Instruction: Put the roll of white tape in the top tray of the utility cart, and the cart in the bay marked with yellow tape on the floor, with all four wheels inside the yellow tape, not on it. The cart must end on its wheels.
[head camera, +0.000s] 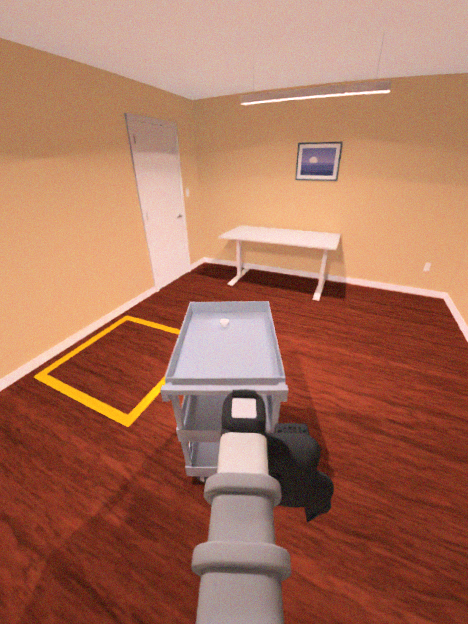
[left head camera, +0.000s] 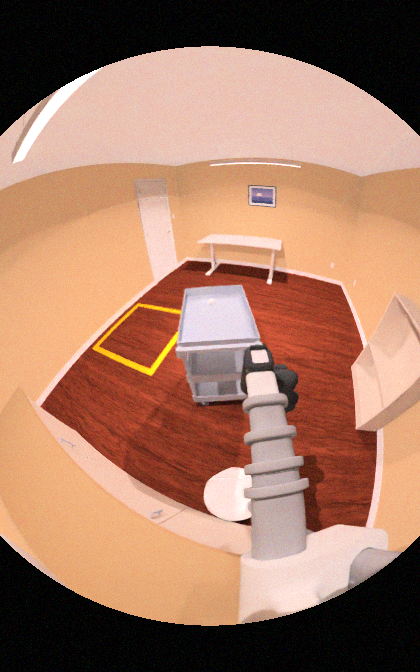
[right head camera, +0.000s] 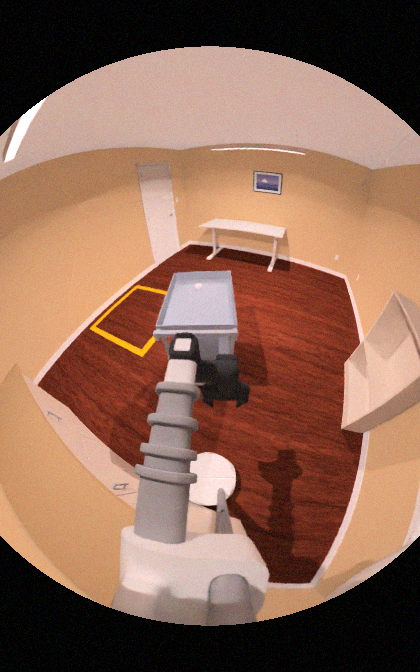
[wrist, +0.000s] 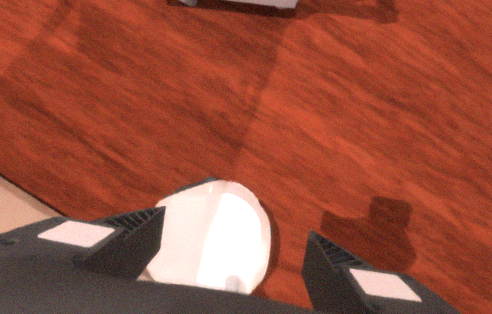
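The grey utility cart (head camera: 201, 434) (left head camera: 215, 378) stands upright on its wheels, right of the yellow-taped bay (head camera: 83, 398) (left head camera: 122, 360) (right head camera: 117, 341). The near wheel that shows is outside the tape; the far wheels are hidden. The small white tape roll (head camera: 224, 322) (left head camera: 211, 301) (right head camera: 198, 285) lies in the top tray (head camera: 231, 357) (left head camera: 220, 325) (right head camera: 200, 312), toward its far end. My gripper (right head camera: 226, 402) (wrist: 234, 240) is open and empty, pointing back from the cart's near end. The wrist's end overlaps the cart's near edge in the head view; I cannot tell whether they touch.
A white table (head camera: 282, 236) (left head camera: 240, 241) stands at the back wall. A pale open shelf unit (left head camera: 367, 427) (right head camera: 355, 429) is at the right wall. A cabinet (left head camera: 115, 475) (right head camera: 80, 450) runs along the lower left. My round white base (left head camera: 227, 495) (right head camera: 215, 477) is below the arm.
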